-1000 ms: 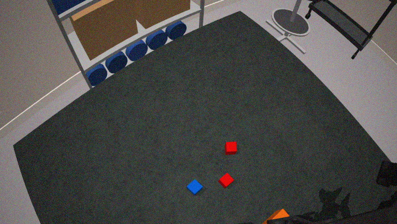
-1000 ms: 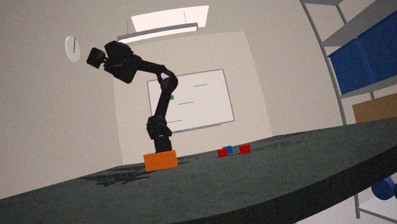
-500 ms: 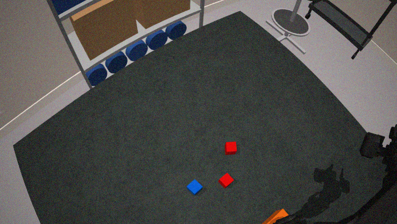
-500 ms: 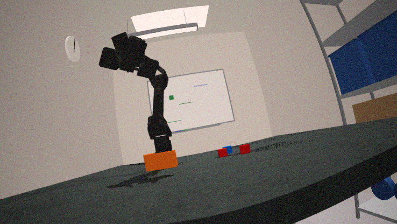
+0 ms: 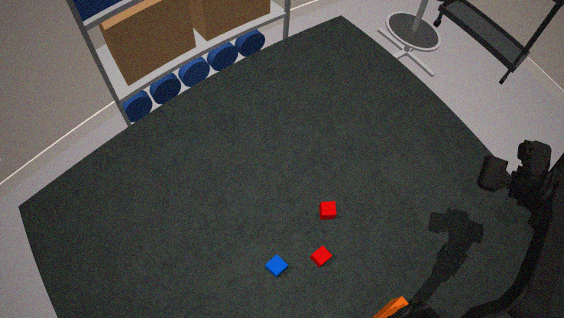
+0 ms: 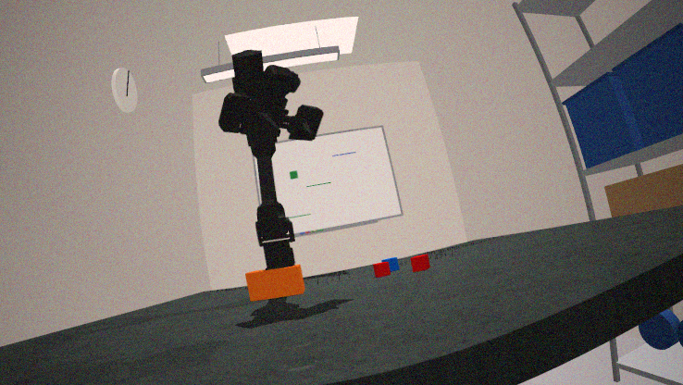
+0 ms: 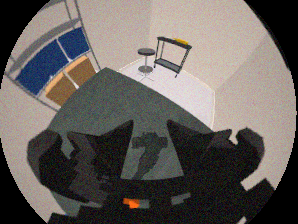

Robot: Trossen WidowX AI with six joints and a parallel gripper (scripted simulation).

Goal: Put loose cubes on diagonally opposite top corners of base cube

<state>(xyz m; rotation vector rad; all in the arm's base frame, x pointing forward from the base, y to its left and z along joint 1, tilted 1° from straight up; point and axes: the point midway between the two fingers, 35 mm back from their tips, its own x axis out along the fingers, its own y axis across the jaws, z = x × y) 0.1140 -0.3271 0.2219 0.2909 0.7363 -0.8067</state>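
Right now the blue cube is 46 cm to the left of my gripper tip, 24 cm below it and 15 cm ahead of it.
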